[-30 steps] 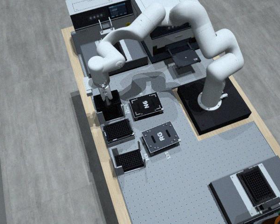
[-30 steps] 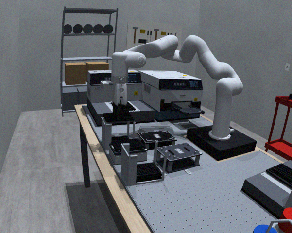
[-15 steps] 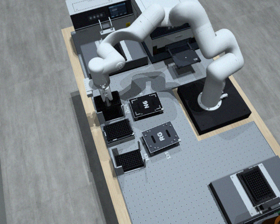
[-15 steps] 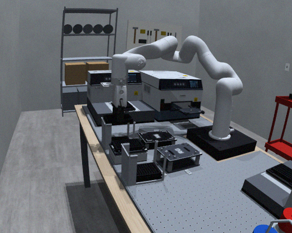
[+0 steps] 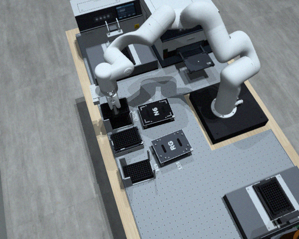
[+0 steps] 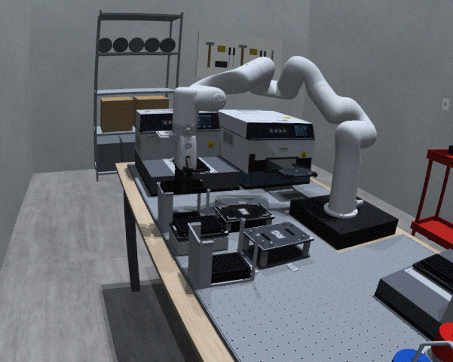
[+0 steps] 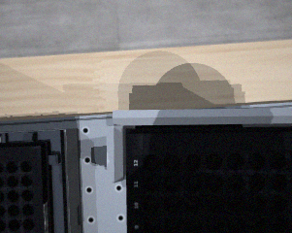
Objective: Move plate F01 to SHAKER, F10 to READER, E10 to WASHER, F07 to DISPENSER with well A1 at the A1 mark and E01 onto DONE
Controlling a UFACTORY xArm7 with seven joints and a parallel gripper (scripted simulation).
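The done label lies 130 mm below my hand and 90 mm behind it. Also, from my hand: regrip nest RG: 250 mm to the left, 200 mm behind, 80 mm below; recovery nest N6: 190 mm behind, 100 mm below, 40 mm to the left.
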